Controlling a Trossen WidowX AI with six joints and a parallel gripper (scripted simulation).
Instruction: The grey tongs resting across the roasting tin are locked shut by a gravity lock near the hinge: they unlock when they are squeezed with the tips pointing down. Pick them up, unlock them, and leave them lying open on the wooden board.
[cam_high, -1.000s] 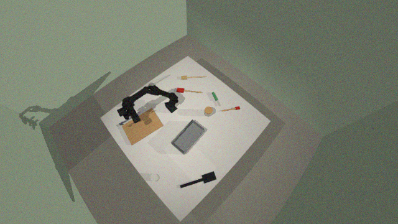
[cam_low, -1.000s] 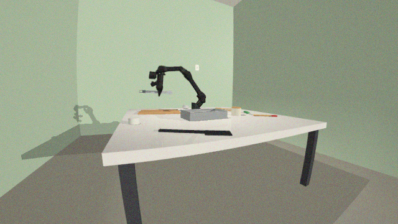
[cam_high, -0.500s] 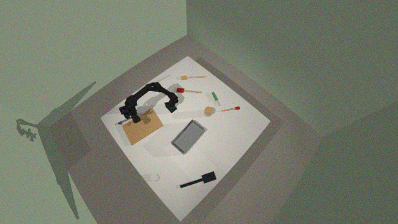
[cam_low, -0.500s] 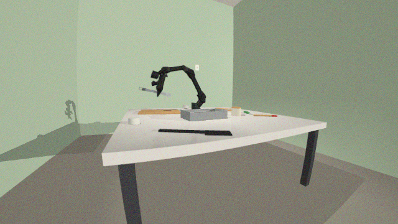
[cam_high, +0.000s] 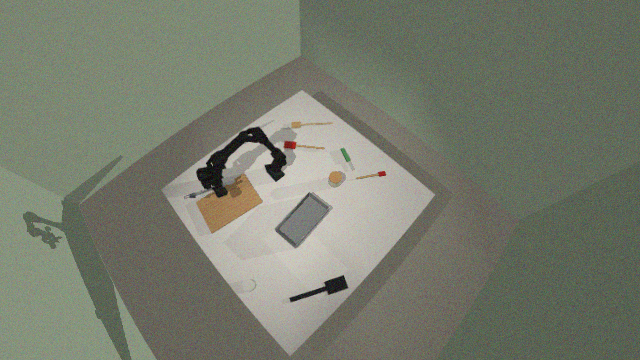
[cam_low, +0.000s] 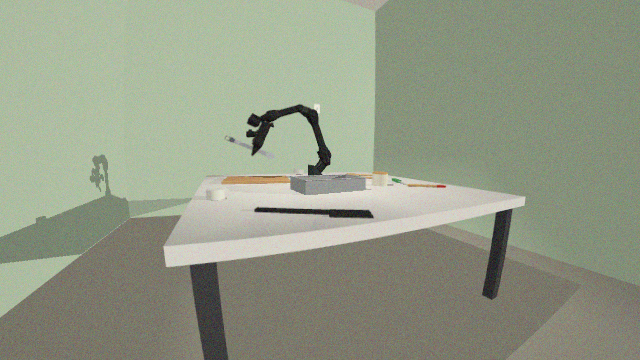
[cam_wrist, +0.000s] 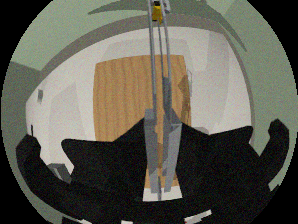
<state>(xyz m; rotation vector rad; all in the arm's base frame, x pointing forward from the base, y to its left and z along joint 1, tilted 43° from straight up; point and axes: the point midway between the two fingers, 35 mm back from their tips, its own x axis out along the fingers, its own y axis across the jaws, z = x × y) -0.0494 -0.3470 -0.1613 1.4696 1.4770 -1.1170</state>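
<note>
My gripper tip is now 30 mm short of the wooden board, 20 mm to the right of it and 130 mm above it. Round my gripper tip: white roll 520 mm ahead, 160 mm to the right, 120 mm below; then grey roasting tin 420 mm ahead, 310 mm to the left, 110 mm below; then tan cup 350 mm ahead, 630 mm to the left, 110 mm below.
</note>
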